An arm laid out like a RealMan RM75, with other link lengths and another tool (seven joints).
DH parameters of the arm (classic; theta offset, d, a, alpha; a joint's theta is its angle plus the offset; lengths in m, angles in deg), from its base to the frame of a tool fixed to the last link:
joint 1: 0 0.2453 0 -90
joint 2: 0 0 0 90
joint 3: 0 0.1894 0 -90
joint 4: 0 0 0 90
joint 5: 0 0.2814 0 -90
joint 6: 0 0 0 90
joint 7: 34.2 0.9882 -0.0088 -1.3
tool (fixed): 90 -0.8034 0 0
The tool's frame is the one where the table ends.
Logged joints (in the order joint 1, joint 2, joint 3, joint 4, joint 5, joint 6, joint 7), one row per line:
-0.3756 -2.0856 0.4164 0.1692 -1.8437 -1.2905 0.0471
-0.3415 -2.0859 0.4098 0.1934 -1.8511 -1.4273 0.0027
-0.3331 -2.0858 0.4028 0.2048 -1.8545 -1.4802 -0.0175
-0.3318 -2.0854 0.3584 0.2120 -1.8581 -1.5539 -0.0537
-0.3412 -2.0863 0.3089 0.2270 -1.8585 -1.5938 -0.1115
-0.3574 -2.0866 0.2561 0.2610 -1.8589 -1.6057 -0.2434
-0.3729 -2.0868 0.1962 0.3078 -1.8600 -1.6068 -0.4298
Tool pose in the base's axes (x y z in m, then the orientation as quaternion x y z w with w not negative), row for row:
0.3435 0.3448 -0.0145 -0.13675 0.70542 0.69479 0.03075
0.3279 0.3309 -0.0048 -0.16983 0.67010 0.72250 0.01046
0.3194 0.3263 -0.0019 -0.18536 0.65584 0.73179 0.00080
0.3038 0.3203 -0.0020 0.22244 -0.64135 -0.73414 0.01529
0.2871 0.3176 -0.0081 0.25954 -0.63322 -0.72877 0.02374
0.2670 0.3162 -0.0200 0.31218 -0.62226 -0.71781 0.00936
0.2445 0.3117 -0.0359 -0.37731 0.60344 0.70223 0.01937
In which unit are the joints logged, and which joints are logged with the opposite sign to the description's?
The joints are logged in radians. Opposite sign: joint 1, joint 2.
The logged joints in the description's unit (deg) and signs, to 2 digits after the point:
21.52 119.50 23.86 9.69 -105.64 -73.94 2.70
19.57 119.51 23.48 11.08 -106.06 -81.78 0.15
19.09 119.51 23.08 11.73 -106.26 -84.81 -1.00
19.01 119.48 20.53 12.15 -106.46 -89.03 -3.08
19.55 119.54 17.70 13.01 -106.48 -91.32 -6.39
20.48 119.55 14.67 14.95 -106.51 -92.00 -13.95
21.37 119.56 11.24 17.64 -106.57 -92.06 -24.63

